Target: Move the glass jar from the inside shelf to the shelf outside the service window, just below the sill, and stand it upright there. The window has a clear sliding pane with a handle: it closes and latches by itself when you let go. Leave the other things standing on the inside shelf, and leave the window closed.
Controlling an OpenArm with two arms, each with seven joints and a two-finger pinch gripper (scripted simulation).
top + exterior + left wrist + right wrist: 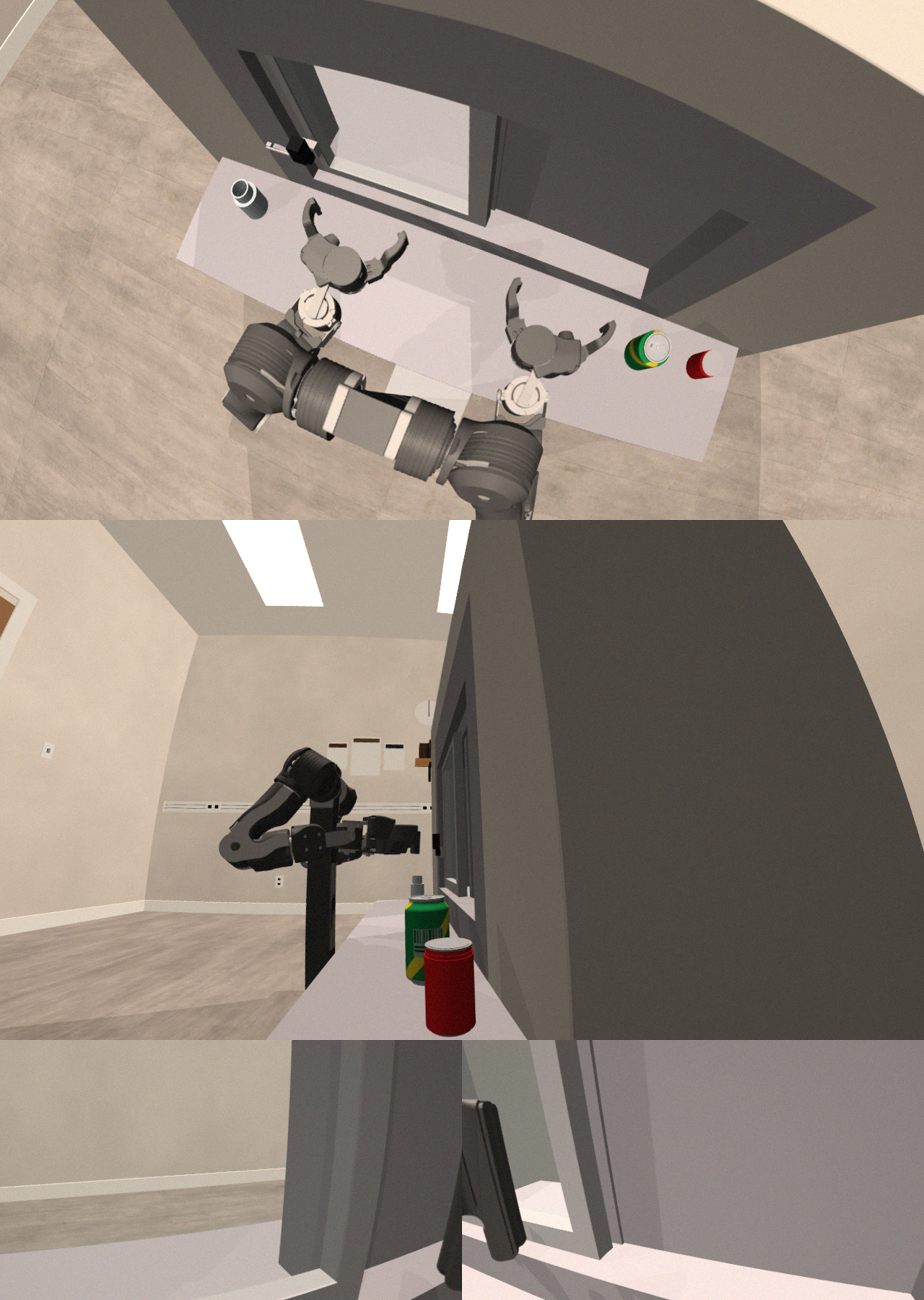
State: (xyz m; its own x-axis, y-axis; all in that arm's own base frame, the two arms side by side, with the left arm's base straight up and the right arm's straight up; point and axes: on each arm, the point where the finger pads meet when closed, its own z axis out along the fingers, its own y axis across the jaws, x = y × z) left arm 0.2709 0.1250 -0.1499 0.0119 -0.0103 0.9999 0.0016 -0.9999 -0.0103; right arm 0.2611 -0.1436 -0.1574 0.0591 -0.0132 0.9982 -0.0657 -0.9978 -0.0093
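Note:
The sill lies 18 cm below my right hand, 17 cm to the left of it and 13 cm ahead of it. The rest, counted from my right hand: upright (17 cm to the left, 16 cm ahead, 8 cm above); then black handle (51 cm to the left, 7 cm ahead, 1 cm above); then red can (34 cm to the right, 17 cm below, 1 cm ahead).
Right now my left hand is 6 cm short of the black handle and 18 cm to the right of it. Round my left hand: sill: 12 cm ahead, 16 cm to the right, 19 cm below; then upright: 15 cm ahead, 16 cm to the right, 8 cm above; then glass jar: 1 cm behind, 29 cm to the left, 18 cm below.

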